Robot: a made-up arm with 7 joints.
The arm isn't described. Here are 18 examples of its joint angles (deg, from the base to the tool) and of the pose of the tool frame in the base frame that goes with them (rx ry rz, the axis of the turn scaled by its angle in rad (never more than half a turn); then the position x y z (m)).
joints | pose
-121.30 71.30 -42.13 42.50 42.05 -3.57 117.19 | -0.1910 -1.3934 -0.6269 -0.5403 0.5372 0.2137
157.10 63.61 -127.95 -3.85 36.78 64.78 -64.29 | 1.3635 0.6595 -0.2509 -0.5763 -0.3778 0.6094
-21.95 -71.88 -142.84 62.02 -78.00 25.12 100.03 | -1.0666 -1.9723 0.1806 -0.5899 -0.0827 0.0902
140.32 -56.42 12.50 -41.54 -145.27 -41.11 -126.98 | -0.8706 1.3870 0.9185 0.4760 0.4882 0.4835
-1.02 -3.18 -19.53 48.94 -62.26 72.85 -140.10 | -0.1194 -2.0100 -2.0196 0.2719 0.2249 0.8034
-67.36 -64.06 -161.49 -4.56 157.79 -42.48 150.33 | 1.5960 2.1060 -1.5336 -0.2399 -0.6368 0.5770
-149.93 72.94 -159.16 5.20 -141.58 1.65 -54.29 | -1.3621 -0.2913 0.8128 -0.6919 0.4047 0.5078
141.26 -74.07 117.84 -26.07 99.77 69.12 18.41 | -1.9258 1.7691 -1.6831 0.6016 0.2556 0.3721
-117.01 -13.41 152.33 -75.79 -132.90 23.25 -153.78 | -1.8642 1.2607 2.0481 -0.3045 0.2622 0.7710
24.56 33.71 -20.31 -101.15 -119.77 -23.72 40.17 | 0.2961 -0.6918 0.0984 -0.2643 -0.1434 0.7042
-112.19 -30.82 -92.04 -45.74 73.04 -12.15 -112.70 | 1.0650 -0.3319 2.8431 0.4394 -0.1512 0.8659
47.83 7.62 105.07 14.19 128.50 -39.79 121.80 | 1.1353 1.0202 -1.7156 -0.0712 -0.2339 1.0151
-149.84 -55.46 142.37 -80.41 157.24 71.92 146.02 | 1.0771 -1.3089 -0.4240 -0.1184 -0.2390 0.6354
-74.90 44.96 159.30 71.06 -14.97 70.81 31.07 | 0.3176 -2.0374 1.7827 0.2157 -0.0723 0.7003
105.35 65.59 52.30 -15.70 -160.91 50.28 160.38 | 0.8624 -0.5419 2.5776 -0.0026 -0.6341 0.6641
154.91 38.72 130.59 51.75 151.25 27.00 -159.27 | -0.1536 0.1124 -0.0720 -0.3271 0.1177 0.9468
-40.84 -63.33 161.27 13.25 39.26 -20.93 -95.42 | 1.4125 0.8528 -1.8489 -0.4627 -0.5283 0.5664
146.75 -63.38 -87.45 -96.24 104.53 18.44 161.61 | -1.3838 -0.4142 0.3329 -0.1263 0.5287 0.4779
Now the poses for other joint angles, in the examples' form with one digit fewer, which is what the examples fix.
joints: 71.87 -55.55 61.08 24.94 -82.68 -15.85 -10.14
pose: 0.475 -0.892 -1.520 -0.366 0.471 0.778
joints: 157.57 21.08 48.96 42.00 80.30 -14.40 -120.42
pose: -1.405 -0.517 1.589 -0.564 0.068 0.799
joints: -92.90 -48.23 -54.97 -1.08 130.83 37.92 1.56
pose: 0.305 1.255 -0.635 0.175 -0.463 0.860
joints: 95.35 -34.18 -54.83 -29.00 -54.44 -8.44 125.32
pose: 1.156 -1.056 -2.436 -0.171 0.507 0.839
